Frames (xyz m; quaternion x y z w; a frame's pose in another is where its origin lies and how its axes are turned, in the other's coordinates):
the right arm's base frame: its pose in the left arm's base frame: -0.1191 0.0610 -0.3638 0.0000 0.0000 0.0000 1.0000
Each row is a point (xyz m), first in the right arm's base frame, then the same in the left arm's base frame.
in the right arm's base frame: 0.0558 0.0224 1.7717
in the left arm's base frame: -0.0633 0.0834 1.4079
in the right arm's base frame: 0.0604 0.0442 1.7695
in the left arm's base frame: -0.0587 0.1052 1.4057
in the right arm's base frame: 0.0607 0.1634 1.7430
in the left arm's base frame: -0.0584 0.2244 1.3792
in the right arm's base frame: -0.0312 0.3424 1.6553
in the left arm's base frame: -0.1503 0.4034 1.2915
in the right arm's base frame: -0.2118 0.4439 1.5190
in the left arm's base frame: -0.3309 0.5049 1.1552
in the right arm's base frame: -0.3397 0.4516 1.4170
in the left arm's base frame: -0.4588 0.5126 1.0532
